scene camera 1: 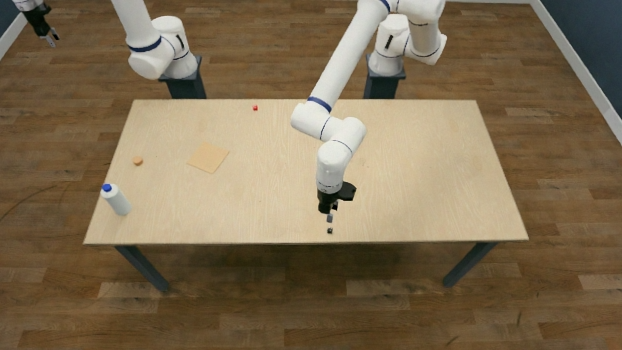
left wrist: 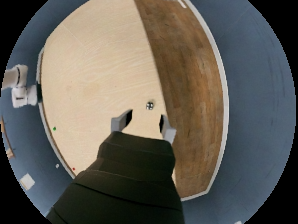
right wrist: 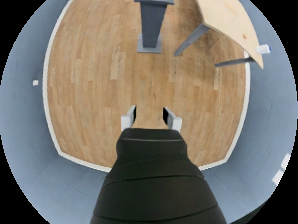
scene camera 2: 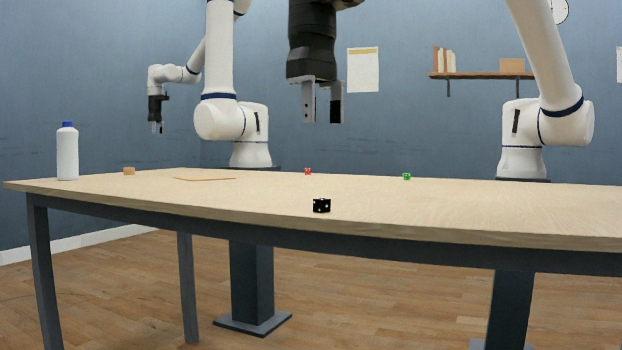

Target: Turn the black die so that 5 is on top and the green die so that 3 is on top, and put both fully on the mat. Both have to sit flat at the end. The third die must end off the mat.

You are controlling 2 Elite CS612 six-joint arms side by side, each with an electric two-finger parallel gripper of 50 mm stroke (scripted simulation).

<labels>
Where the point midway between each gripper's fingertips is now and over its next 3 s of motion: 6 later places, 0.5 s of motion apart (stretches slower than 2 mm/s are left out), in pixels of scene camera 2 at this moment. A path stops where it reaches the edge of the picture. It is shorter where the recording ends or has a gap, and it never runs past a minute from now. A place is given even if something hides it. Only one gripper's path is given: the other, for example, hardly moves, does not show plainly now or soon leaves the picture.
My left gripper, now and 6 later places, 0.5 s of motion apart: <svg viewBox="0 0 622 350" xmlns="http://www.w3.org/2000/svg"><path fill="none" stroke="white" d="M323 122L325 124L329 127L333 132L334 137L333 142L329 147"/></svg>
</labels>
